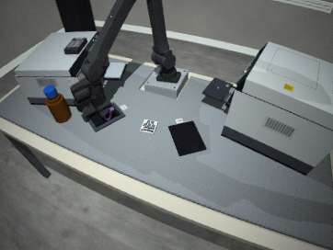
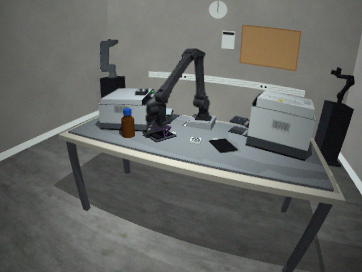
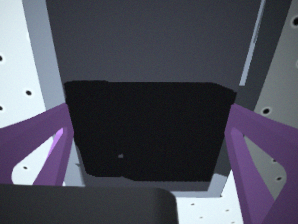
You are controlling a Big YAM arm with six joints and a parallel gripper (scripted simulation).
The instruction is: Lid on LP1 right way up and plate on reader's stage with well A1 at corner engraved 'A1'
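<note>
Right now my hand is 20 mm above the LP1 pad. Round my hand: label (90 mm behind, 60 mm to the left, 20 mm below); lidded plate (right at my hand); brown capped bottle (60 mm ahead, 210 mm to the right, 90 mm above).
</note>
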